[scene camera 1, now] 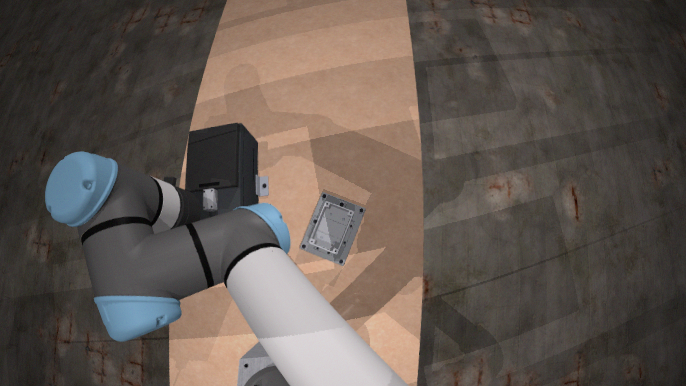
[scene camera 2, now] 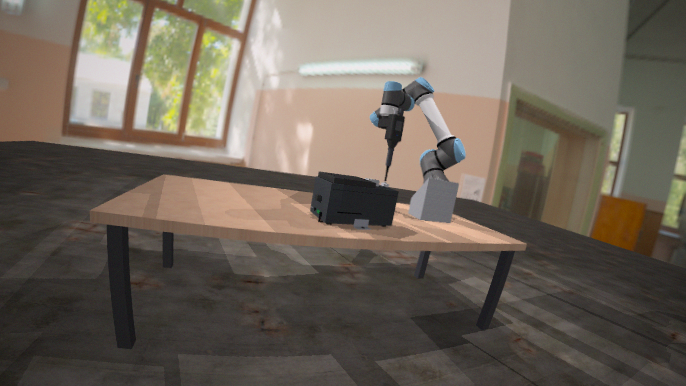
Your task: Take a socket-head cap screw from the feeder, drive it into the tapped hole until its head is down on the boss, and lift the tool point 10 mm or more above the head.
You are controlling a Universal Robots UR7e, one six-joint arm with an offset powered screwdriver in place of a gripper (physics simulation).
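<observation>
The black box-shaped feeder (scene camera 1: 214,157) (scene camera 2: 357,206) stands on the table, with a small silver plate (scene camera 1: 210,199) on its lower front part. My screwdriver (scene camera 2: 386,179) points down, nearly upright, with its thin tip at the top of the feeder's end nearer the arm base. Whether the tip touches anything or carries a screw is too small to tell. In scene camera 1 the tip is hidden by the arm. The grey metal part (scene camera 1: 332,227), with a raised rim and several dark holes, lies turned on the table, apart from the feeder. It does not show in scene camera 2.
The wooden table (scene camera 1: 320,30) (scene camera 2: 200,210) carries everything. A silver bracket (scene camera 1: 262,185) (scene camera 2: 361,223) sticks out from the feeder's side. The arm's grey base (scene camera 1: 248,369) (scene camera 2: 434,201) stands near one end. The white arm link (scene camera 1: 310,310) (scene camera 2: 434,117) reaches over the table beside the metal part.
</observation>
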